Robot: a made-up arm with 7 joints. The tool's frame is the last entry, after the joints. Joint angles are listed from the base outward. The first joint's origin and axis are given. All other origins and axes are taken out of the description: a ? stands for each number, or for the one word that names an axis. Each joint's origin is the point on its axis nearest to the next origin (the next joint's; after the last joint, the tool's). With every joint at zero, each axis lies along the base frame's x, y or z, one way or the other. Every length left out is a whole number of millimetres.
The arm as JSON. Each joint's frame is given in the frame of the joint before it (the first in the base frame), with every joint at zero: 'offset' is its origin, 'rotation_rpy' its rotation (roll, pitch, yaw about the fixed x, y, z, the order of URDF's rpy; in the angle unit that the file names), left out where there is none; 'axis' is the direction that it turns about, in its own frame. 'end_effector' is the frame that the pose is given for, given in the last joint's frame.
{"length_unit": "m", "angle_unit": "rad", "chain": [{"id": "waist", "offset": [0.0, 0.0, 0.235], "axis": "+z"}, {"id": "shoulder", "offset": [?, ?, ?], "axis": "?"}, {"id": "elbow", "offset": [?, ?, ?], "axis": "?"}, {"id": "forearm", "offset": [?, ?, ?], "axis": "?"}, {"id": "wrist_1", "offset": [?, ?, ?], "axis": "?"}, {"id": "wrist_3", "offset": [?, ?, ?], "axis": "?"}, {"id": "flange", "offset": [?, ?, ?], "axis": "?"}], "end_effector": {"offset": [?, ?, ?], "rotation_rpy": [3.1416, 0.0, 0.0]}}
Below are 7 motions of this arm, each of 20 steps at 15 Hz.
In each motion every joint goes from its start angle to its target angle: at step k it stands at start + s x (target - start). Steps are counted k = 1, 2, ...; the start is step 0. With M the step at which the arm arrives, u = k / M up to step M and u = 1 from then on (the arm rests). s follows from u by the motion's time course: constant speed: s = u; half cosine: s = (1 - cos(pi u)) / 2; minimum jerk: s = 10 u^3 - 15 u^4 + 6 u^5.
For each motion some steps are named. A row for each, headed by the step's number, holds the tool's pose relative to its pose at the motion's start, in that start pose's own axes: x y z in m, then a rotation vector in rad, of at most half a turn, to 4 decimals.
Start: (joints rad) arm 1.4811 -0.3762 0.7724 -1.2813 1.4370 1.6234 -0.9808
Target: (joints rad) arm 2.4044 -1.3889 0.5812 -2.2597 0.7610 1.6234 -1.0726
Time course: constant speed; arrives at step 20
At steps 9, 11, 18, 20:
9: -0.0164 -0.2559 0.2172 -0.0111 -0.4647 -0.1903
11: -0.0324 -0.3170 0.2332 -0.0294 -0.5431 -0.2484
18: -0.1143 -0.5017 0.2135 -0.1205 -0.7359 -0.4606
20: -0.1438 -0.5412 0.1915 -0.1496 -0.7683 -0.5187

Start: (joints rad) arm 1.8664 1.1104 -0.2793 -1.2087 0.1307 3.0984 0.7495
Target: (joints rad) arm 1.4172 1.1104 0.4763 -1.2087 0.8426 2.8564 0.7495
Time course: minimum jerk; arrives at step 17
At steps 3, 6, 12, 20:
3: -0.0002 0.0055 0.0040 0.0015 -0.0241 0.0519
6: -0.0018 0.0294 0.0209 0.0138 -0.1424 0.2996
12: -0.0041 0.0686 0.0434 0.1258 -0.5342 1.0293
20: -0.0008 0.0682 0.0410 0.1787 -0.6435 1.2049

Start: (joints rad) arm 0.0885 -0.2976 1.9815 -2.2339 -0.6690 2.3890 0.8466
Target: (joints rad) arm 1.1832 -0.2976 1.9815 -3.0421 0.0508 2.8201 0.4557
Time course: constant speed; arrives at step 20
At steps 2, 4, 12, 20:
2: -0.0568 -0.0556 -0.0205 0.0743 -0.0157 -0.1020
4: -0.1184 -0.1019 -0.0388 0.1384 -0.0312 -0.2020
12: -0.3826 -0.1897 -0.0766 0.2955 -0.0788 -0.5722
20: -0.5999 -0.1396 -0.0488 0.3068 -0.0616 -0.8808

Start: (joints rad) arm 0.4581 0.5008 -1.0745 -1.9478 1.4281 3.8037 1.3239
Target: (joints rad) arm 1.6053 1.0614 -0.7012 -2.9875 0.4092 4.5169 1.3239
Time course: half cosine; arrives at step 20
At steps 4, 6, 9, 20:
4: -0.0133 0.0837 -0.0678 -0.0095 -0.0998 -0.2054
6: -0.0079 0.1692 -0.1526 -0.0023 -0.2446 -0.4359
9: 0.0633 0.2918 -0.3140 0.0584 -0.6017 -0.8500
20: 0.4140 0.2973 -0.4898 0.3685 -1.8064 -1.6960

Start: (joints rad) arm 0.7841 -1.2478 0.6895 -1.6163 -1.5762 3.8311 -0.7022
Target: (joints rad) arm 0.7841 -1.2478 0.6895 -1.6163 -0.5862 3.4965 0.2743
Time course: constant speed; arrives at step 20
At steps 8, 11, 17, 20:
8: -0.0327 0.0269 0.0116 -0.1403 -0.2315 0.7102
11: -0.0483 0.0345 0.0130 -0.2096 -0.3014 0.9820
17: -0.0830 0.0437 0.0109 -0.3745 -0.4127 1.5307
20: -0.1013 0.0447 0.0075 -0.4698 -0.4536 1.8064

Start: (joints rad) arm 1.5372 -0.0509 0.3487 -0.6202 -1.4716 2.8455 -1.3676
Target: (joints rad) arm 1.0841 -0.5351 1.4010 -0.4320 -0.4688 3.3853 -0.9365
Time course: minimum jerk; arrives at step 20
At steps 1, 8, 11, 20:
1: -0.0007 0.0006 -0.0004 -0.0013 0.0001 0.0022
8: -0.1626 0.1359 -0.1467 -0.3923 0.0665 0.5792
11: -0.2589 0.2177 -0.2984 -0.7610 0.2246 1.0348
20: -0.3071 0.2895 -0.5053 -1.2126 0.6758 1.6555

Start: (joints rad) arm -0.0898 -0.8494 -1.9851 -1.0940 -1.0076 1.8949 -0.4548
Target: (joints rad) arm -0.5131 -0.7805 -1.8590 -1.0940 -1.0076 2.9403 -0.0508
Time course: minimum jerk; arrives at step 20
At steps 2, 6, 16, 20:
2: -0.0021 0.0022 -0.0017 -0.0050 0.0078 0.0063
6: -0.0414 0.0388 -0.0334 -0.0953 0.1494 0.1181
16: -0.2829 0.1382 -0.1885 -0.5361 0.9039 0.5564
20: -0.3021 0.1399 -0.1984 -0.5668 0.9633 0.5763

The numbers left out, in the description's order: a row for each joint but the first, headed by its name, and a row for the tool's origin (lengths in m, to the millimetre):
shoulder: xyz 0.0 0.0 0.0, axis +y
elbow: xyz 0.0 0.0 0.356, axis +z
forearm: xyz 0.13 0.0 0.0, axis -y
wrist_1: xyz -0.116 0.0 0.542, axis +z
wrist_3: xyz 0.0 0.0 0.0, axis -y
flange: xyz 0.127 0.0 0.0, axis -z
tool: xyz 0.0 0.0 0.0

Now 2 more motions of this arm.
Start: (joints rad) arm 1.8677 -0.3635 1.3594 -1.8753 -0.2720 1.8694 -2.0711
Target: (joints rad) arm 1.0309 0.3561 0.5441 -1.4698 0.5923 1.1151 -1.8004
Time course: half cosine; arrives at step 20
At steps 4, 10, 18, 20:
4: -0.1172 -0.0721 0.0575 0.0251 0.1767 0.1953
10: -0.3889 -0.5452 0.3494 0.0383 0.8939 0.9767
18: -0.1832 -1.1710 0.5938 -0.2647 1.5954 1.7514
20: -0.1598 -1.1978 0.6001 -0.2920 1.6240 1.7855

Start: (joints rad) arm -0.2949 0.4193 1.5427 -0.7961 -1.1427 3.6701 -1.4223
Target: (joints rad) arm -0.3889 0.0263 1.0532 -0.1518 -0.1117 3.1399 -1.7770
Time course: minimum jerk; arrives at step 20
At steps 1, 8, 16, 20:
1: -0.0003 0.0003 0.0001 0.0003 -0.0009 -0.0005
8: -0.0774 0.1156 0.0176 0.0386 -0.2314 -0.1029
16: -0.0970 0.4390 -0.0140 -0.0832 -0.4314 -0.1731
20: -0.0875 0.4704 -0.0217 -0.1033 -0.4269 -0.1750

